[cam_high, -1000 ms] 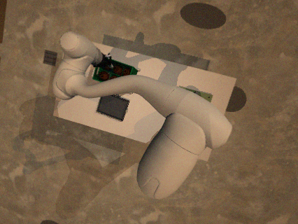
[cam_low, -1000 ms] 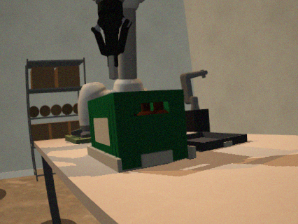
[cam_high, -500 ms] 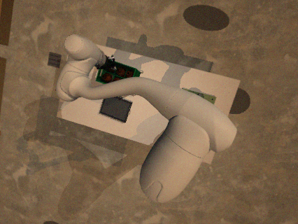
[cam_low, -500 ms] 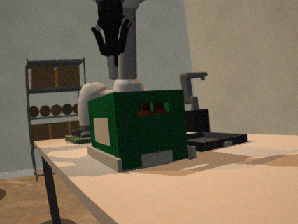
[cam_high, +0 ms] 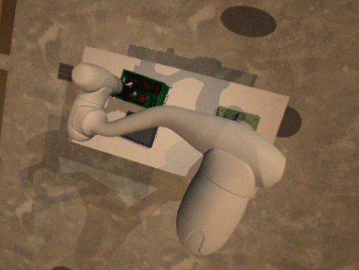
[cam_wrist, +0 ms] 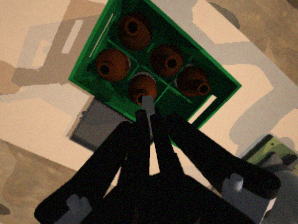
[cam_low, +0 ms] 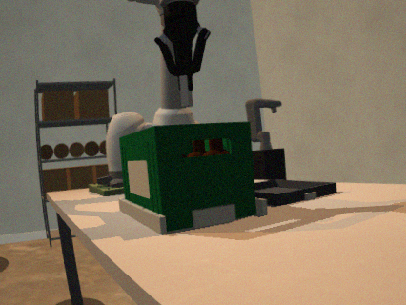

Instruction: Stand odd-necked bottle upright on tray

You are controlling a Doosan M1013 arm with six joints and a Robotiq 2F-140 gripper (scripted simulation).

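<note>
Right now the green crate is 3 cm to the right of my hand and 17 cm below it. The rest, counted from my hand: brown bottle: 7 cm to the right, 17 cm below; then dark tray: 2 cm behind, 24 cm to the left, 25 cm below.
</note>
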